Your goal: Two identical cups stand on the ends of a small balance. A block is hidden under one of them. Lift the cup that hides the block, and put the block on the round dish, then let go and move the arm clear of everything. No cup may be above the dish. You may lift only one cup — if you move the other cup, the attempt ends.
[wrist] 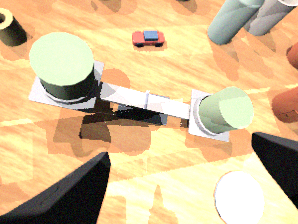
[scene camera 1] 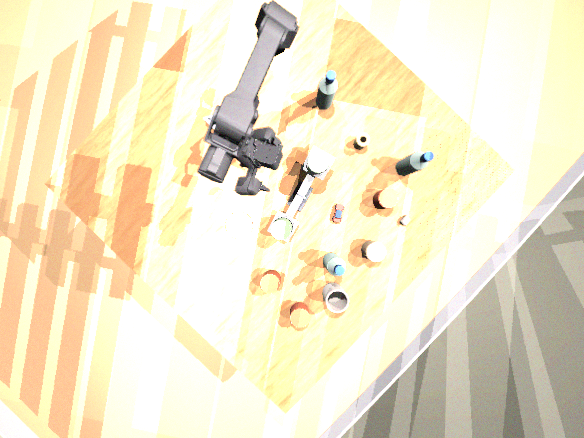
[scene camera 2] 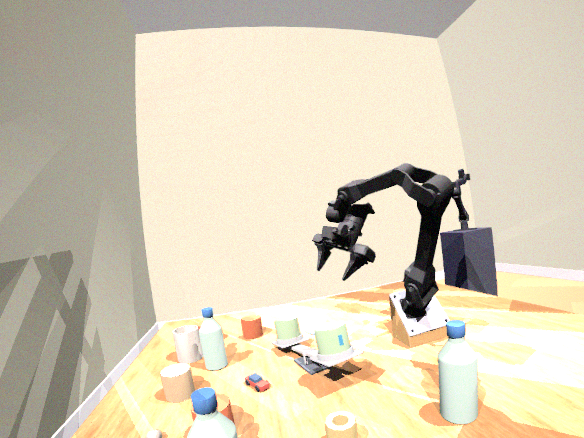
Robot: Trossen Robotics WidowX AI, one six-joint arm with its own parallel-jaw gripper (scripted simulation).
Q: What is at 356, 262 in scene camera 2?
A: The gripper.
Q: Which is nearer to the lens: the balance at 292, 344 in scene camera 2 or the pale green cup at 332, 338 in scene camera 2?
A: The pale green cup.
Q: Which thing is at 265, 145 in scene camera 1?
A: The gripper.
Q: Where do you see a pale green cup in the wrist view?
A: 229, 109
